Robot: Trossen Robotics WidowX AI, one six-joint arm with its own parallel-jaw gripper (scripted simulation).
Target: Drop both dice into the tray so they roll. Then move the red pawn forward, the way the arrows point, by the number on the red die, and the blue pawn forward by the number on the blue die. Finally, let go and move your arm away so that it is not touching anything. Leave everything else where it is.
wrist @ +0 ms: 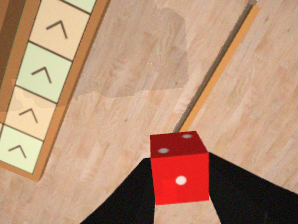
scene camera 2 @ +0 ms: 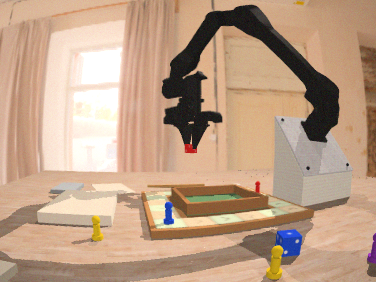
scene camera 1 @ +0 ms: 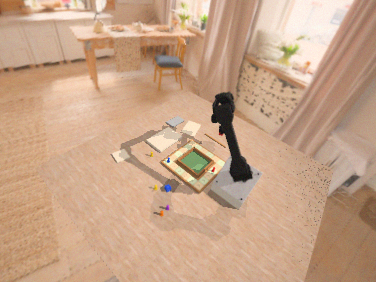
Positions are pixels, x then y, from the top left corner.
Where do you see a cream block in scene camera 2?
75,207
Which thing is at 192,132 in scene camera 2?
My gripper.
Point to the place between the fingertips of my gripper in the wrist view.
177,163
